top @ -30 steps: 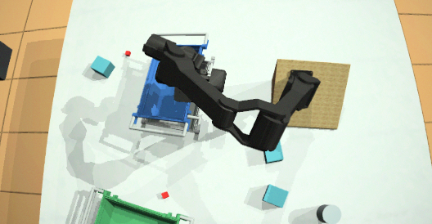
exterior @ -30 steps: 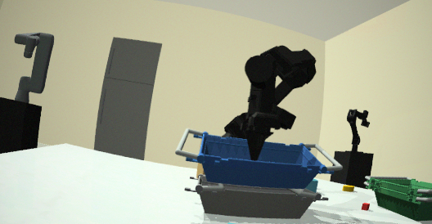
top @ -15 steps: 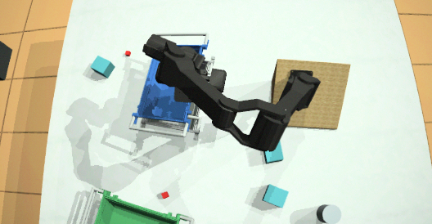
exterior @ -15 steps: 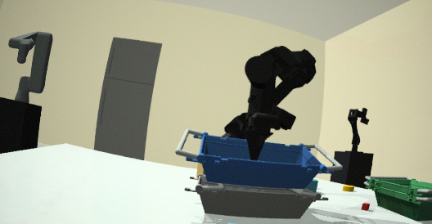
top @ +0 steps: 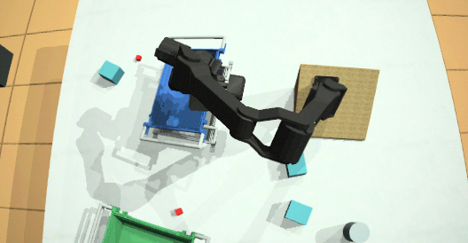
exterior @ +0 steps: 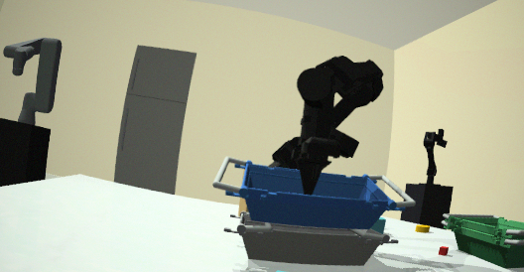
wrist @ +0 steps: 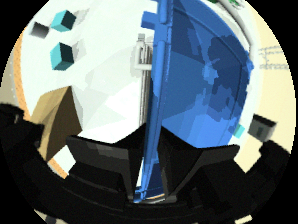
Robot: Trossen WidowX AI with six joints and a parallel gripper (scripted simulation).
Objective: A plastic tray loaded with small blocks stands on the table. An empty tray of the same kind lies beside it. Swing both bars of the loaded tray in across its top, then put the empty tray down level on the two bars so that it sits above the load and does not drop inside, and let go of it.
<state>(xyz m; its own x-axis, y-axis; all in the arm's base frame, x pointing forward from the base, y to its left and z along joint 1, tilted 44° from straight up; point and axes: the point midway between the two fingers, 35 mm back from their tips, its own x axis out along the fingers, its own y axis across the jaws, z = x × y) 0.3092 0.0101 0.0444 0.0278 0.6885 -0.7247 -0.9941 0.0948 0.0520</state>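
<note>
The blue tray is 7 cm ahead of my gripper tip, 1 cm to the right of it and 2 cm above it. Round my gripper tip: grey cylinder 42 cm behind, 34 cm to the left, 7 cm below.
</note>
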